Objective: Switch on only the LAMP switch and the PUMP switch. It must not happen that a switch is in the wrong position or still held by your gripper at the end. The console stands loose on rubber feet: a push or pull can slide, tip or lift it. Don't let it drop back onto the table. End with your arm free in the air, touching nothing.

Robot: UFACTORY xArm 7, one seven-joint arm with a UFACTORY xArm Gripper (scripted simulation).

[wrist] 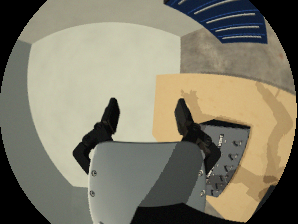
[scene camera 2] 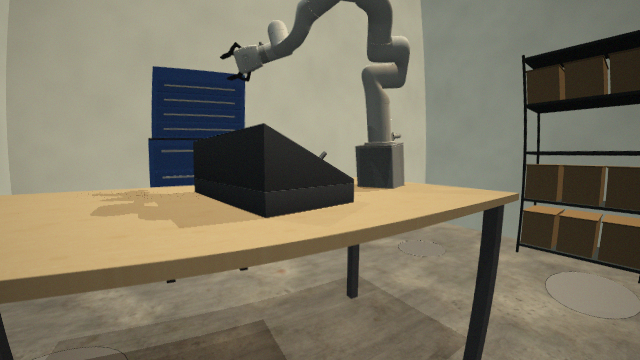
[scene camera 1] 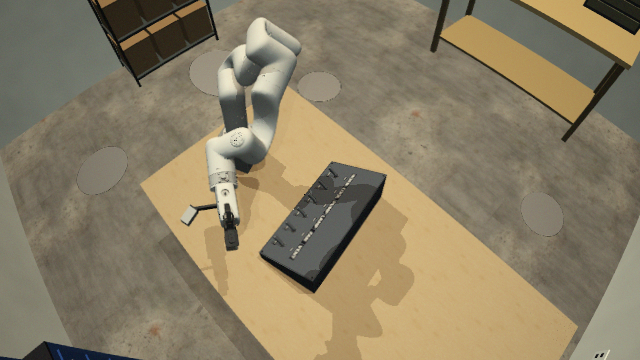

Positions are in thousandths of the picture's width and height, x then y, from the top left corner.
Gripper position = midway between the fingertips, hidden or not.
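The gripper appears at (wrist: 495, 467), (scene camera 1: 363, 690) and (scene camera 2: 351, 190). A black wedge-shaped console is visible in the same views, the console being at (wrist: 760, 609), (scene camera 1: 524, 565) and (scene camera 2: 402, 471).
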